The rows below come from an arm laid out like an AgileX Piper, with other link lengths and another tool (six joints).
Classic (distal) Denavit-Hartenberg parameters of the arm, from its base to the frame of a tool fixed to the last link. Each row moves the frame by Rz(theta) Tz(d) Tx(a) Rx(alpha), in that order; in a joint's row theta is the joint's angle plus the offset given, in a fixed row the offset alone. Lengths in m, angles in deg.
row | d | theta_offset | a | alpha
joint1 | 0.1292 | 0 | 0 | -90
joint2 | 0 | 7.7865 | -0.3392 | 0
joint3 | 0 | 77.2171 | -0.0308 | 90
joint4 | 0.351 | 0 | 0 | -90
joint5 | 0 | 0 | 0 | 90
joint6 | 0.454 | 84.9 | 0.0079 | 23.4
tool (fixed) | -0.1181 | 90 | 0 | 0
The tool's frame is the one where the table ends.
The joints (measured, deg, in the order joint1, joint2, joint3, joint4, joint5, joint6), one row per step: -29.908 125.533 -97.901 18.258 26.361 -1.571; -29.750 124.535 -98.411 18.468 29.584 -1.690; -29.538 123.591 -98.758 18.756 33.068 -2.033; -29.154 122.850 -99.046 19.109 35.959 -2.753; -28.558 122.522 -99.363 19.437 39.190 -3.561; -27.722 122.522 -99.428 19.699 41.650 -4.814
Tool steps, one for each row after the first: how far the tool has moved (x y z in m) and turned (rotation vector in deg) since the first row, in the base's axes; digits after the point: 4 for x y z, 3 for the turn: -0.0032 0.0117 0.0063 1.192 1.084 1.110; -0.0081 0.0262 0.0095 2.545 2.564 2.521; -0.0112 0.0417 0.0120 3.490 3.849 4.227; -0.0150 0.0615 0.0082 4.735 5.741 6.359; -0.0176 0.0827 0.0006 5.499 7.627 8.884
